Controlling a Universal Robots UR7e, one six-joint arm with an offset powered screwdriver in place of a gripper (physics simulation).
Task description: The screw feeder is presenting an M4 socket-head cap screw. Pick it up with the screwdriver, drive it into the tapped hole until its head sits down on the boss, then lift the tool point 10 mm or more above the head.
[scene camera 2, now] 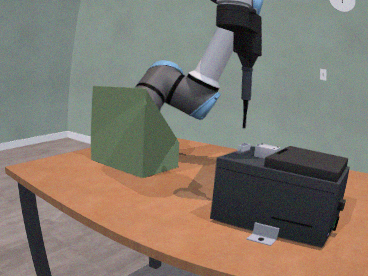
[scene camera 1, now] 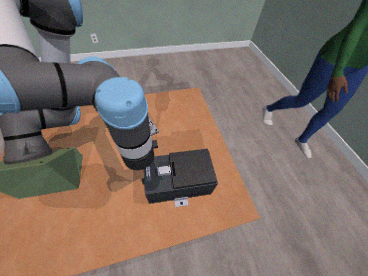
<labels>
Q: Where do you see a black screw feeder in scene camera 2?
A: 239, 199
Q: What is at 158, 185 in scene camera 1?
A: A black screw feeder.
</labels>
